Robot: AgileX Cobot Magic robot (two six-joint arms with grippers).
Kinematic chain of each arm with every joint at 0, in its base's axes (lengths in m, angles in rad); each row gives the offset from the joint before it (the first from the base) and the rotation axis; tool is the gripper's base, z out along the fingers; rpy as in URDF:
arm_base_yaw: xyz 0 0 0.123 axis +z
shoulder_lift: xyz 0 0 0 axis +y
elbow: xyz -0.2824 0 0.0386 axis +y
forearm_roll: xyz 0.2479 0 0.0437 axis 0.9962 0 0.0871
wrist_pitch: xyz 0 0 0 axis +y
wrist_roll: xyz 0.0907 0 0.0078 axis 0.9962 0 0.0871
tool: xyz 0 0 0 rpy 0 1.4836 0
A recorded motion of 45 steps. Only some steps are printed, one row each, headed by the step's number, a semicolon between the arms.
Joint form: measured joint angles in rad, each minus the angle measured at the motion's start. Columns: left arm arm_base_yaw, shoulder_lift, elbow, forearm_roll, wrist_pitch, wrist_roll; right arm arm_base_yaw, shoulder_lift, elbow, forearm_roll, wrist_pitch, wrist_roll.
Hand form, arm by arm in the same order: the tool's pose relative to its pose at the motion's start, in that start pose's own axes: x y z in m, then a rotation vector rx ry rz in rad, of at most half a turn. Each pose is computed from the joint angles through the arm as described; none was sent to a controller.
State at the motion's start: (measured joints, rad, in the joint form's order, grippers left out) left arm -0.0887 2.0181 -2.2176 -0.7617 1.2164 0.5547; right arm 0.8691 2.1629 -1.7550 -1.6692 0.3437 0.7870
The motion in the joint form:
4: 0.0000 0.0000 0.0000 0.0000 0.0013 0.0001; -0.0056 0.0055 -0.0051 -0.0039 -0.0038 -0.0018
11: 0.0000 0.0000 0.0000 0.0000 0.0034 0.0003; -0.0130 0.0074 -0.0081 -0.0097 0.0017 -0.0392
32: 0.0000 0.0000 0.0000 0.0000 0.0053 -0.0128; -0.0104 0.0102 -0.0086 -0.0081 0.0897 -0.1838
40: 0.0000 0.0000 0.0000 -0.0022 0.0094 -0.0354; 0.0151 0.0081 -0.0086 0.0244 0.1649 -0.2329
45: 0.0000 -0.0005 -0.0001 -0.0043 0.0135 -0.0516; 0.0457 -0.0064 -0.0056 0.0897 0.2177 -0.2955
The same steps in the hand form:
4: 0.0001 -0.0001 0.0000 0.0007 0.0011 0.0001; 0.0020 -0.0006 0.0021 0.0009 0.0011 -0.0041
11: 0.0003 -0.0002 0.0000 0.0018 0.0029 0.0003; 0.0049 -0.0034 0.0036 0.0107 0.0092 -0.0447
32: 0.0004 -0.0003 0.0000 0.0028 0.0045 -0.0128; 0.0101 -0.0072 0.0035 0.0633 0.0768 -0.1891
40: 0.0006 -0.0006 0.0000 0.0066 0.0070 -0.0362; 0.0054 -0.0041 -0.0014 0.0887 0.1223 -0.2138
45: 0.0007 -0.0011 -0.0002 0.0102 0.0092 -0.0527; -0.0034 -0.0010 -0.0102 0.0883 0.1526 -0.2205

